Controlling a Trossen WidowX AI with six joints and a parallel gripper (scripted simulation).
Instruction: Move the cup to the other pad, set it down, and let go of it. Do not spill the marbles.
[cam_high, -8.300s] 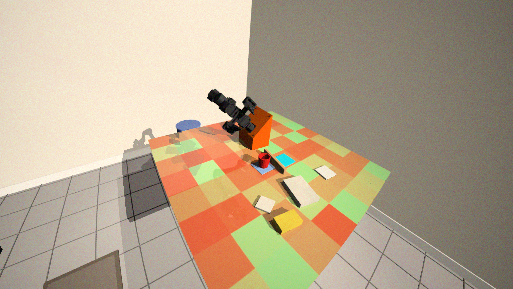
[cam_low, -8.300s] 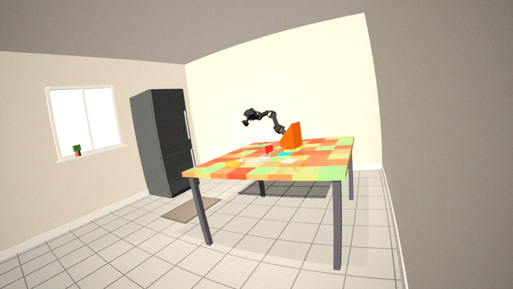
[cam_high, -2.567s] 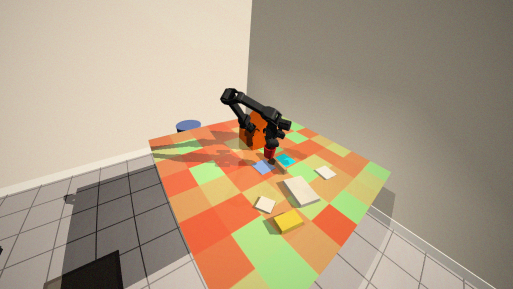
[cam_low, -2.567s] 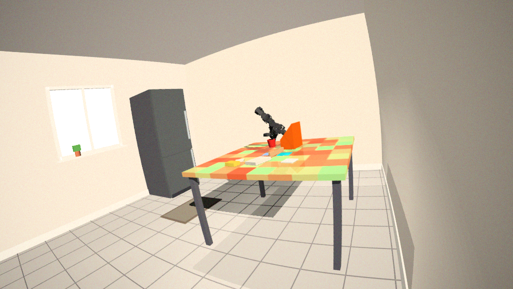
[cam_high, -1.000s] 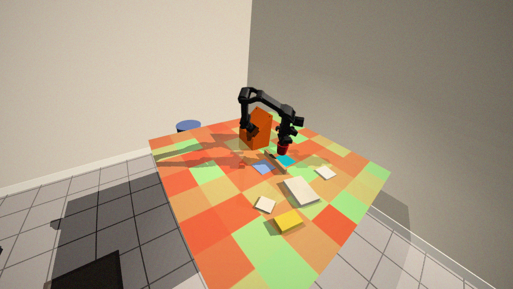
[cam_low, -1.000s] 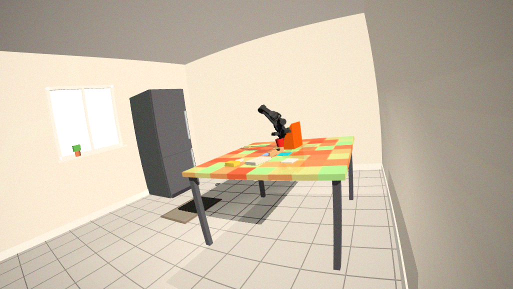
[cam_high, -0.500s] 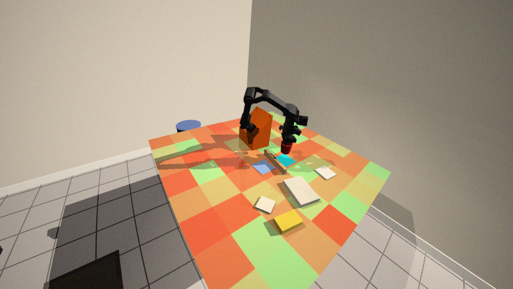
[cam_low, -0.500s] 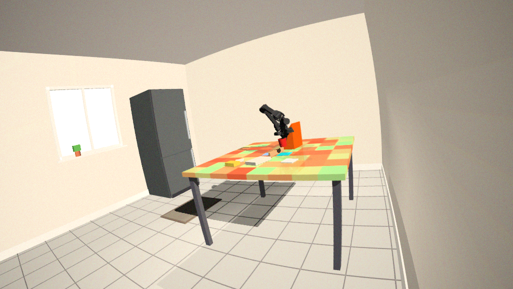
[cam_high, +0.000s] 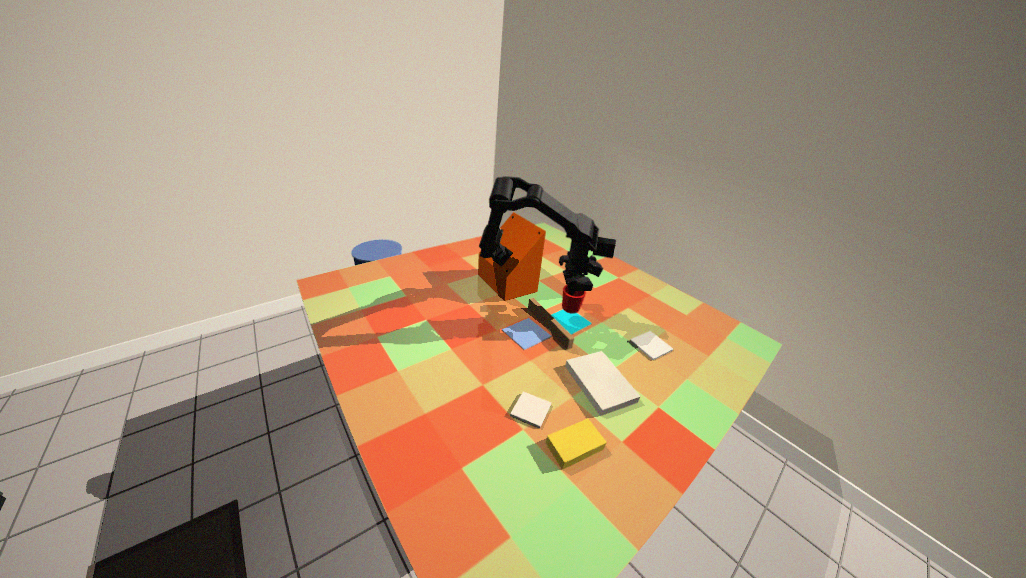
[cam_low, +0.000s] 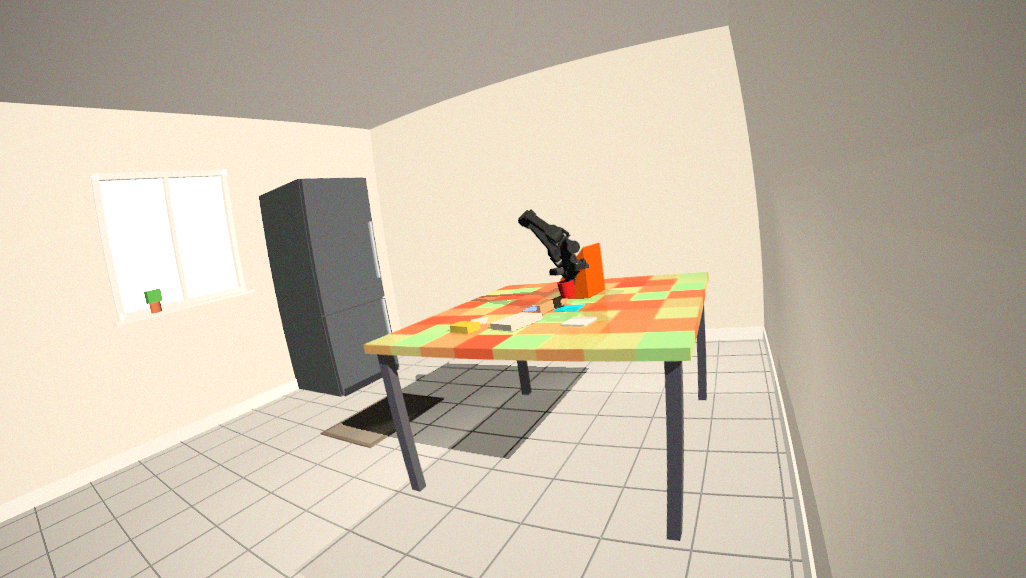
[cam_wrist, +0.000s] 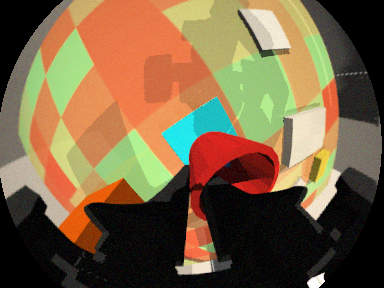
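Right now the cyan pad is 30 mm ahead of my gripper tip, 10 mm to the right of it and 90 mm below it. The rest, counted from my gripper tip: red cup 30 mm ahead, 20 mm to the right; low wooden bar 20 mm ahead, 90 mm to the right, 80 mm below; blue-grey pad 20 mm ahead, 180 mm to the right, 90 mm below.
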